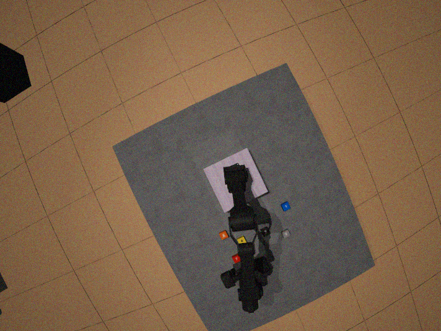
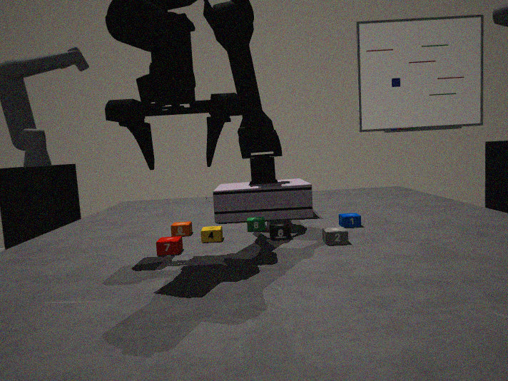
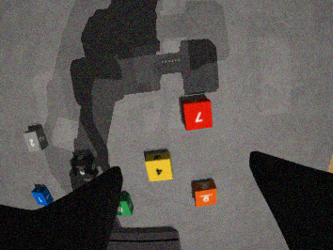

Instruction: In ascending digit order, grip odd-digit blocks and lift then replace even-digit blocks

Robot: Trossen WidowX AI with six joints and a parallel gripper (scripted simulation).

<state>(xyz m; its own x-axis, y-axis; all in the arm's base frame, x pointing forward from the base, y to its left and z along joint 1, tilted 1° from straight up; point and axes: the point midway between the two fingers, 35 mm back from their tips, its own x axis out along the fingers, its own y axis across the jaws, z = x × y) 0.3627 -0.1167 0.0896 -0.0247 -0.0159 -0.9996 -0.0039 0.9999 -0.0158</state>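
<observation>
Right now my gripper tip is 270 mm to the right of the blue 1 block, 130 mm past it and 110 mm above it. From my gripper tip the other things lie so: red 7 block 110 mm below, 20 mm to the right; then yellow 4 block 110 mm below, 70 mm behind, 30 mm to the left; then orange 9 block 130 mm behind, 110 mm below, 30 mm to the right.
</observation>
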